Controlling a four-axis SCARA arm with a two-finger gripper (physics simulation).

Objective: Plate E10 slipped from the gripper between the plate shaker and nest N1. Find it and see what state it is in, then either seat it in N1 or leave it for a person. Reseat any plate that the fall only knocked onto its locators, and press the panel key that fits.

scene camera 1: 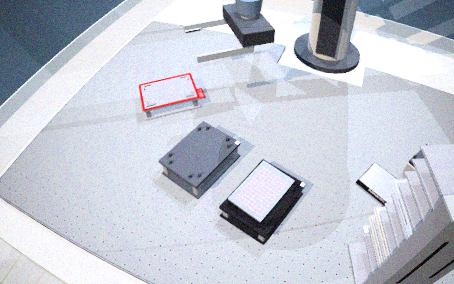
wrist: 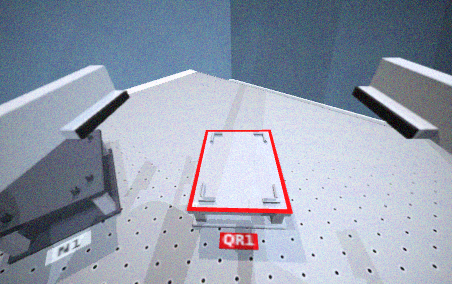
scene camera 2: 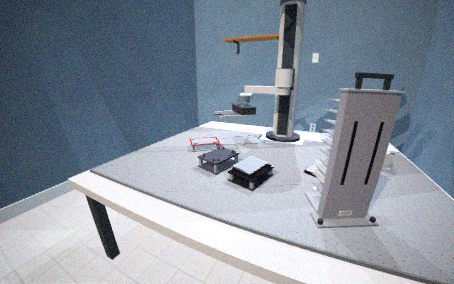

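Where they show: gripper, fingertip midpoint: [scene camera 1: 189,42] [wrist: 236,79] [scene camera 2: 217,115]; arm's base, origin of the base link: [scene camera 1: 326,53] [scene camera 2: 282,137].
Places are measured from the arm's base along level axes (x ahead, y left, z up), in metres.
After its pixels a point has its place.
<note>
The QR1 station [scene camera 1: 168,91] @(x 0.460, y -0.388, z 0.052 m) is a red-bordered empty nest with corner brackets; it also shows in the wrist view [wrist: 239,172] @(x 0.443, y -0.376, z 0.053 m) with its red QR1 label [wrist: 238,240] @(x 0.397, y -0.317, z 0.015 m) and in the second scene view [scene camera 2: 204,141] @(x 0.470, y -0.384, z 0.053 m). A white well plate [scene camera 1: 261,191] @(x 0.695, y -0.025, z 0.075 m) sits on a black station at the front, also in the second scene view [scene camera 2: 250,165] @(x 0.704, y -0.022, z 0.074 m). A grey lidded station [scene camera 1: 200,155] @(x 0.649, y -0.191, z 0.066 m) stands between them. My gripper [wrist: 236,79] @(x 0.409, y -0.329, z 0.203 m) is high above the table behind QR1, fingers wide apart at the wrist view's edges, empty. The arm head [scene camera 1: 248,22] @(x 0.339, y -0.190, z 0.255 m) is at the top.
The arm's column base [scene camera 1: 328,45] @(x 0.077, y 0.006, z 0.083 m) stands at the back right. A tall plate rack [scene camera 2: 347,163] @(x 0.834, y 0.283, z 0.199 m) stands at the right. Another station edge [scene camera 1: 364,180] shows at the right.
</note>
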